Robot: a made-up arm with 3 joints. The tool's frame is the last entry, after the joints. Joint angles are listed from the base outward.
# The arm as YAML. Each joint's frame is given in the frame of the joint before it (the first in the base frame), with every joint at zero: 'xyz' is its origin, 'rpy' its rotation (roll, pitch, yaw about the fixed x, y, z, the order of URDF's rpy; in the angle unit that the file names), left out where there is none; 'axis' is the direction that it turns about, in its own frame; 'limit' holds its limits. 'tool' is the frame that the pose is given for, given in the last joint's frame.
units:
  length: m
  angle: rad
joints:
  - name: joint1
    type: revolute
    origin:
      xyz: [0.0, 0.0, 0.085]
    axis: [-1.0, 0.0, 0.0]
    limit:
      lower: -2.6
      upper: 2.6
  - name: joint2
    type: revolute
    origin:
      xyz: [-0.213, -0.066, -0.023]
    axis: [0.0, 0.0, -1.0]
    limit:
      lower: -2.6
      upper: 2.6
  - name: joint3
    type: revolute
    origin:
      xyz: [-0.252, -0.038, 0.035]
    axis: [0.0, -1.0, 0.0]
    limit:
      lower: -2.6
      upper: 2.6
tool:
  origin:
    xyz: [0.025, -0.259, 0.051]
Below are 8 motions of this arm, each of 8 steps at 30 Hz.
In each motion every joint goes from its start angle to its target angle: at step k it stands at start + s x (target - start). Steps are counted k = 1, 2, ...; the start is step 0. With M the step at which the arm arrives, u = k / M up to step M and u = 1 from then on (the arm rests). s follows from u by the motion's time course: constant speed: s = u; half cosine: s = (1 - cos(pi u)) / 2; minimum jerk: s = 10 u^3 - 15 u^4 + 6 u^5.
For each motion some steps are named. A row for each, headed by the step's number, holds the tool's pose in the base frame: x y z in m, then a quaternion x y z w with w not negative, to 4 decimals.
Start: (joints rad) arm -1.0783 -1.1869 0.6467
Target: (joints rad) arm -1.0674 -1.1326 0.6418
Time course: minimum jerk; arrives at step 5
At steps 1, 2, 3, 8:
1: -0.0371 -0.2592 -0.2541 0.5559 -0.4977 0.3188 0.5845
2: -0.0421 -0.2613 -0.2555 0.5552 -0.4951 0.3145 0.5897
3: -0.0492 -0.2642 -0.2573 0.5541 -0.4914 0.3083 0.5970
8: -0.0554 -0.2667 -0.2587 0.5531 -0.4882 0.3029 0.6034

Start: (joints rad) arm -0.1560 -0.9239 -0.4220
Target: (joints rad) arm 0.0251 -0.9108 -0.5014
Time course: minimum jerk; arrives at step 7
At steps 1, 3, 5, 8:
1: -0.1016 -0.4138 0.0705 -0.0271 0.1547 0.4486 0.8798
3: -0.1026 -0.4135 0.0951 -0.0601 0.1810 0.4408 0.8771
5: -0.1040 -0.4106 0.1298 -0.1064 0.2175 0.4276 0.8709
8: -0.1044 -0.4092 0.1400 -0.1200 0.2281 0.4232 0.8686

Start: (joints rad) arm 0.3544 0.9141 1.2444
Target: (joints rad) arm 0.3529 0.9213 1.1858
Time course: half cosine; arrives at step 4
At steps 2, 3, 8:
2: -0.6258 0.0041 0.1402 -0.3784 -0.5678 -0.2680 0.6802
3: -0.6251 0.0047 0.1408 -0.3760 -0.5605 -0.2730 0.6855
8: -0.6248 0.0049 0.1411 -0.3749 -0.5575 -0.2751 0.6877

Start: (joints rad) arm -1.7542 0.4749 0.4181
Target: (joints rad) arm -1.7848 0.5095 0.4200
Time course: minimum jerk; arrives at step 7
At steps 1, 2, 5, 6, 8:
1: -0.5711 -0.0281 -0.1395 0.6999 0.0484 -0.3024 0.6452
2: -0.5718 -0.0276 -0.1382 0.7004 0.0504 -0.3036 0.6439
5: -0.5754 -0.0246 -0.1300 0.7034 0.0628 -0.3104 0.6364
6: -0.5760 -0.0241 -0.1286 0.7038 0.0649 -0.3115 0.6351
8: -0.5761 -0.0240 -0.1283 0.7039 0.0653 -0.3117 0.6349

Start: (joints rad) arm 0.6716 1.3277 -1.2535
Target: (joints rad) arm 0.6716 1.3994 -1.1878
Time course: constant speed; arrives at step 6
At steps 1, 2, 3, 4, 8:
1: -0.5469 0.0471 0.0536 0.1311 0.2645 -0.6270 0.7209
2: -0.5454 0.0506 0.0517 0.1313 0.2572 -0.6306 0.7204
3: -0.5439 0.0540 0.0497 0.1313 0.2500 -0.6342 0.7198
4: -0.5423 0.0574 0.0478 0.1314 0.2428 -0.6378 0.7190
8: -0.5390 0.0643 0.0440 0.1313 0.2283 -0.6450 0.7174

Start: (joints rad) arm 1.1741 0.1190 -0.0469
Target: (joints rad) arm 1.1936 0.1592 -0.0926
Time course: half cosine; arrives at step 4
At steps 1, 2, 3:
1: -0.4726 -0.0708 0.4159 -0.5524 -0.0124 -0.0667 0.8308
2: -0.4755 -0.0676 0.4129 -0.5543 -0.0099 -0.0770 0.8287
3: -0.4785 -0.0644 0.4098 -0.5559 -0.0075 -0.0874 0.8266

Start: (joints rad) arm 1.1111 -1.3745 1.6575
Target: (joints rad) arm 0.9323 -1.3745 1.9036
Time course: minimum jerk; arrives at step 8
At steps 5, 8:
5: 0.0183 -0.2177 0.4516 0.2232 -0.3599 0.6293 0.6516
8: 0.0182 -0.2389 0.4387 0.2600 -0.3970 0.6118 0.6329

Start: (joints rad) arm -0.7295 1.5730 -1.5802
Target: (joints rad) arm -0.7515 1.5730 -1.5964
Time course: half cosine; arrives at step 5
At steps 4, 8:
4: -0.5096 0.1094 0.1674 0.6520 0.6513 -0.2752 0.2738
8: -0.5096 0.1094 0.1676 0.6525 0.6518 -0.2740 0.2726

